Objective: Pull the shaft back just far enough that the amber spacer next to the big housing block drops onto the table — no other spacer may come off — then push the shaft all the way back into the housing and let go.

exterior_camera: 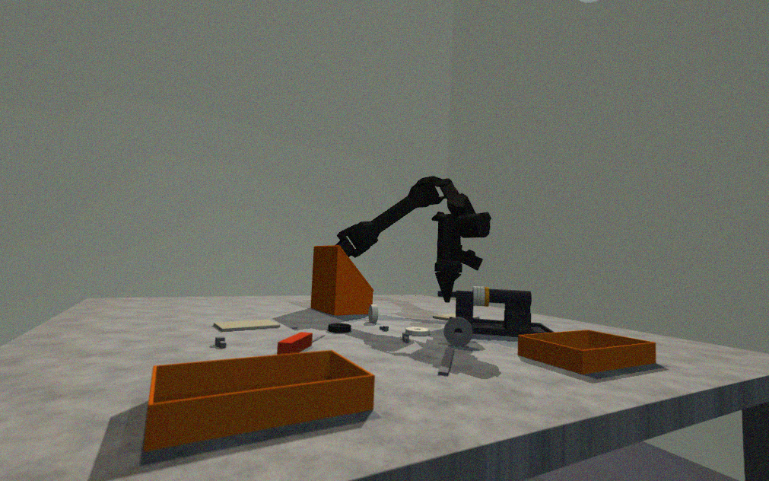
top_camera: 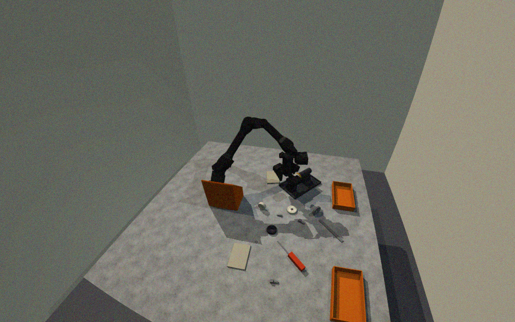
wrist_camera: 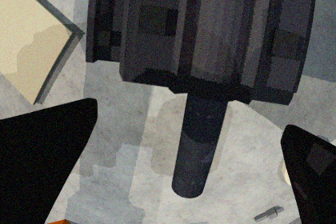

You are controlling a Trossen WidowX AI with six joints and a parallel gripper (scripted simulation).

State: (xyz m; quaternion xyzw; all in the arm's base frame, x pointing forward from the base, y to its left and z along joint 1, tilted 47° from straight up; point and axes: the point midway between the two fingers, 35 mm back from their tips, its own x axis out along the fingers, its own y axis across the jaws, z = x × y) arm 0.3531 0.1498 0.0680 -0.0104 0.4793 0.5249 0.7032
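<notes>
Right now my gripper tip is 50 mm to the right of the dark shaft, 40 mm short of it and 20 mm below it. The rest, counted from my gripper tip: amber spacer: 70 mm to the left, 60 mm ahead, 20 mm above; then white spacer: 60 mm to the left, 50 mm ahead, 20 mm above; then white ring: 130 mm to the right, 60 mm below, 50 mm ahead.
</notes>
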